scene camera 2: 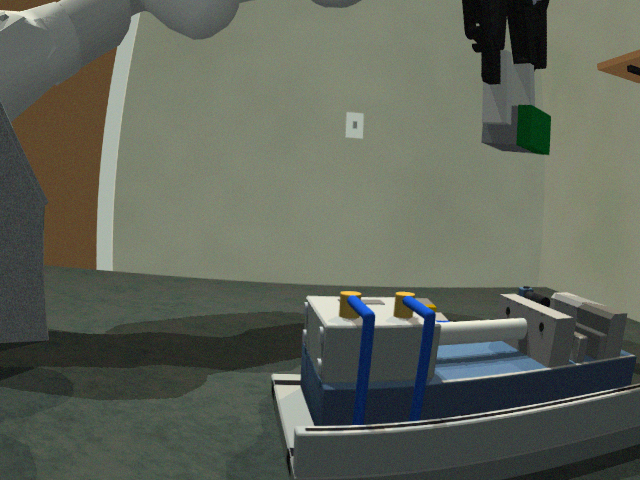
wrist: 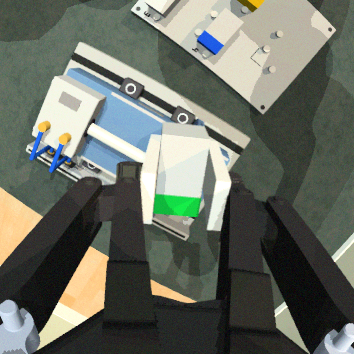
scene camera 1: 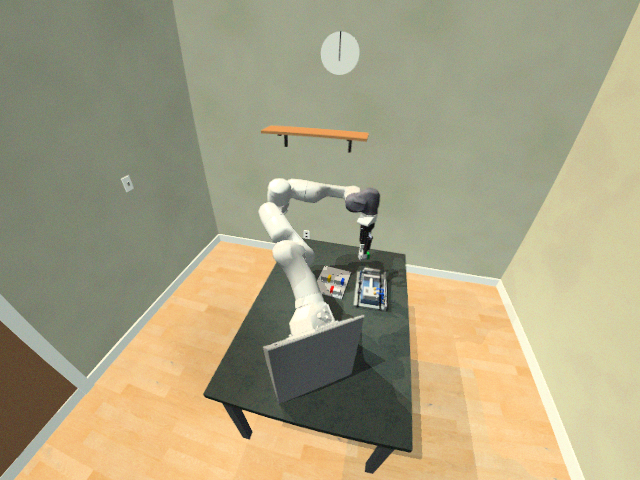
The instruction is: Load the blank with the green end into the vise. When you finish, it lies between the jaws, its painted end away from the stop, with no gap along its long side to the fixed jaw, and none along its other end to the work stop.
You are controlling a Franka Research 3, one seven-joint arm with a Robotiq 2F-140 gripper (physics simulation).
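Observation:
The blank with the green end (scene camera 1: 368, 255) (scene camera 2: 534, 129) (wrist: 177, 205) is between the fingers of my gripper (scene camera 1: 363, 253) (scene camera 2: 509, 111) (wrist: 181, 156), which is shut on it. It hangs in the air, well above the jaw end of the vise (scene camera 1: 371, 290) (scene camera 2: 480, 391) (wrist: 127, 116). Its green end points to the bottom of the wrist view. In scene camera 2 a drilled jaw plate (scene camera 2: 558, 333) and a stepped jaw block (scene camera 2: 615, 330) stand apart at the vise's right end. A dark cylinder (scene camera 2: 537, 298) shows behind them. In the wrist view the blank and fingers hide most of the jaws.
A light board (scene camera 1: 341, 272) (wrist: 240, 82) with pegs and other blanks, one blue-ended (wrist: 211, 42), lies beside the vise. Blue hoses (scene camera 2: 364, 369) (wrist: 59, 158) loop down the vise's side by its housing (scene camera 2: 382, 351) (wrist: 67, 112). A grey upright panel (scene camera 1: 316, 361) stands by the arm's base.

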